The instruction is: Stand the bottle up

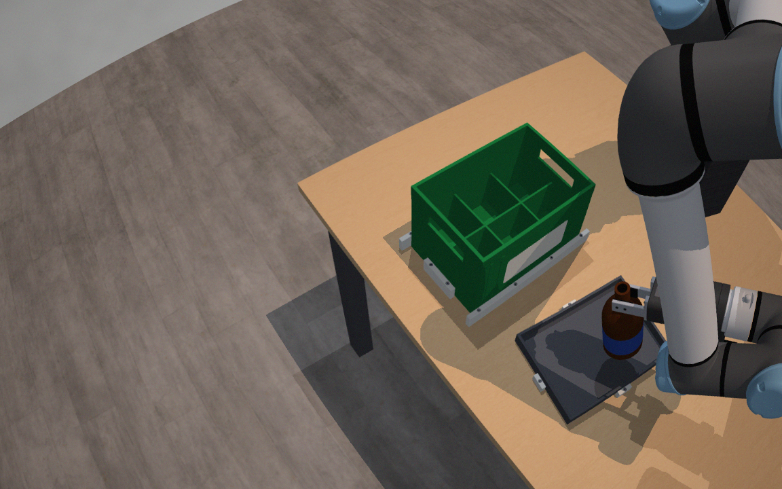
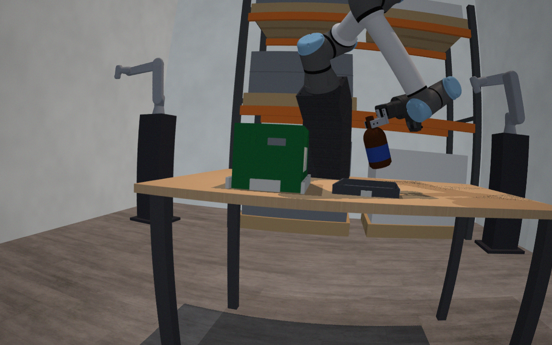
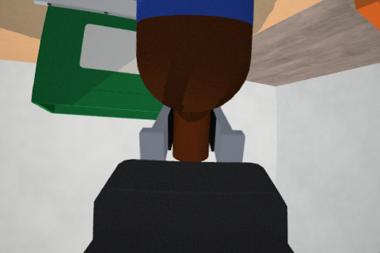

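Now: the brown bottle 10 mm behind my hand, 10 mm to the left of it and 50 mm below it. From my hand the other things lie so: green crate 20 mm ahead, 290 mm to the right, 120 mm below; dark grey tray 10 mm behind, 190 mm below.
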